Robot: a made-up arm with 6 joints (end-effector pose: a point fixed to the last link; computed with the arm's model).
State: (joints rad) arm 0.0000 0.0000 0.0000 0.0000 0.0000 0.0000
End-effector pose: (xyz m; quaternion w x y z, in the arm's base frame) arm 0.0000 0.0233 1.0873 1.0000 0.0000 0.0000 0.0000
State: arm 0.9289 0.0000 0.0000 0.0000 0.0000 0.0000
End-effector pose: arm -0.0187 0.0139 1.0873 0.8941 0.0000 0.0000 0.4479
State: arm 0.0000 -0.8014 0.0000 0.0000 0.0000 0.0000
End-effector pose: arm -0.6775 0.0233 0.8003 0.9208 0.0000 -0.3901 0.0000
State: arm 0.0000 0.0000 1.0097 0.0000 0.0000 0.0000
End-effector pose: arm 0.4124 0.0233 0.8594 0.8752 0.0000 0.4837 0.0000
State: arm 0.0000 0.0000 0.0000 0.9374 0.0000 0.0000
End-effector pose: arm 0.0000 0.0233 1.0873 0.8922 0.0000 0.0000 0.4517
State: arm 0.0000 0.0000 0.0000 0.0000 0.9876 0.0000
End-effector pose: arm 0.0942 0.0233 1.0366 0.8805 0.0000 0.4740 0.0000
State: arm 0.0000 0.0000 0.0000 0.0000 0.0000 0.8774
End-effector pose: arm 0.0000 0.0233 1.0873 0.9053 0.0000 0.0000 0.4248
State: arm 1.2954 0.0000 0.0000 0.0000 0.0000 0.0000
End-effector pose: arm -0.0224 0.0063 1.0873 0.7975 0.0000 0.0000 0.6034
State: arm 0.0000 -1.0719 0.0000 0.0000 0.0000 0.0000
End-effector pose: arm -0.8281 0.0233 0.5954 0.8598 0.0000 -0.5107 0.0000
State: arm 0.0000 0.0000 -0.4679 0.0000 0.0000 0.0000
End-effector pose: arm -0.2197 0.0233 1.0349 0.9728 0.0000 -0.2318 0.0000
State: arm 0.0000 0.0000 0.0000 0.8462 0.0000 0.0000
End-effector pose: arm 0.0000 0.0233 1.0873 0.9118 0.0000 0.0000 0.4106
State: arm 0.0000 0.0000 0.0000 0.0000 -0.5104 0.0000
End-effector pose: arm -0.0551 0.0233 1.0729 0.9676 0.0000 -0.2524 0.0000
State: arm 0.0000 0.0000 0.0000 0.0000 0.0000 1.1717
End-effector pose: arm 0.0000 0.0233 1.0873 0.8332 0.0000 0.0000 0.5529
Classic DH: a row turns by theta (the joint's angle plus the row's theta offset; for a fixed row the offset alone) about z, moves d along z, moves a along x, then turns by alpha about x. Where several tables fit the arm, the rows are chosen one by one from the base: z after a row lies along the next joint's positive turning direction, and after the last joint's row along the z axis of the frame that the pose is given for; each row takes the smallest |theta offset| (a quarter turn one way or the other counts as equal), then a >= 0, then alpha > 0; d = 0 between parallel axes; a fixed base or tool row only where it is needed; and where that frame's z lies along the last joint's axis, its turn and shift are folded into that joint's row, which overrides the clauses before.
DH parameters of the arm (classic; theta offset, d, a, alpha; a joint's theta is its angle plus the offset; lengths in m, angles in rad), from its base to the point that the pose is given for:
joint 1: 0 0.1442 0 -1.5708
joint 2: -1.5708 0 0.456 0
joint 3: 1.5708 0.0233 0 1.5708
joint 4: 0 0.3743 0 -1.5708
joint 5: 0 0 0 1.5708
joint 6: 0 0.1128 0 0

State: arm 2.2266 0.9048 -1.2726 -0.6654 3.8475 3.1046
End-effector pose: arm -0.1769 0.1176 0.6744 0.0648 0.6500 0.7241 -0.2213
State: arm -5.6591 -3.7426 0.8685 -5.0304 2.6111 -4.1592
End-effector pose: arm 0.0906 0.1607 -0.4943 0.6868 -0.2391 0.0775 0.6821
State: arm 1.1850 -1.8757 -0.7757 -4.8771 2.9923 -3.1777
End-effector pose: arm -0.2481 -0.5049 -0.2232 0.1067 -0.0105 0.2407 0.9647
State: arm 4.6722 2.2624 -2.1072 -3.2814 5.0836 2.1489
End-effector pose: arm -0.0122 -0.5182 0.2475 0.1482 0.2234 0.5850 -0.7654
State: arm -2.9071 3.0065 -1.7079 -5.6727 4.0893 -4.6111
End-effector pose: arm -0.3359 -0.0502 -0.1524 0.6706 -0.5056 0.0491 -0.5406
